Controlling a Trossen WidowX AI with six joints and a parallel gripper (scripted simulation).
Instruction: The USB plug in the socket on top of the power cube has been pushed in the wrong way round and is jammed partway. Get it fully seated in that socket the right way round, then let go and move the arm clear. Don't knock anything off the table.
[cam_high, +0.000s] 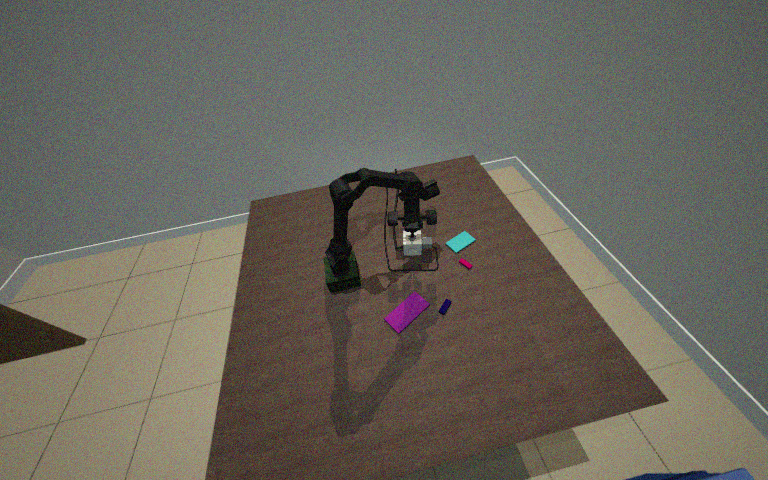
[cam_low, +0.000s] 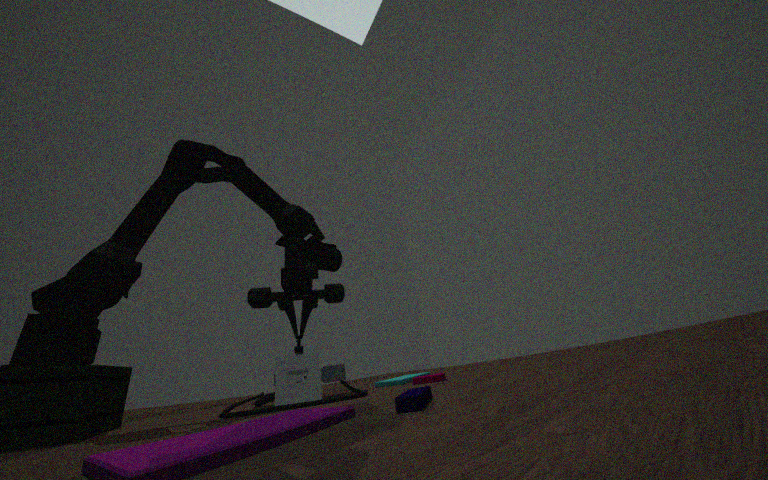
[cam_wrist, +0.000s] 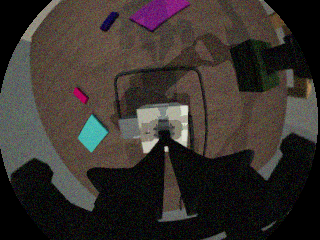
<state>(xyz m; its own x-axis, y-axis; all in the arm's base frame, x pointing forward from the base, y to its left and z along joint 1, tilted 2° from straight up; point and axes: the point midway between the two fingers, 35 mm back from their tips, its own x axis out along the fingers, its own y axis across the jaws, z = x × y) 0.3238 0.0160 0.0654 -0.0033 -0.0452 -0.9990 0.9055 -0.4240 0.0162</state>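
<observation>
My gripper tip is 20 mm above the small dark USB plug. The rest, counted from my gripper tip: small pink block 160 mm ahead, 170 mm to the right, 100 mm below; then cyan card 200 mm ahead, 60 mm to the right, 100 mm below; then magenta slab 150 mm behind, 260 mm to the right, 100 mm below.
</observation>
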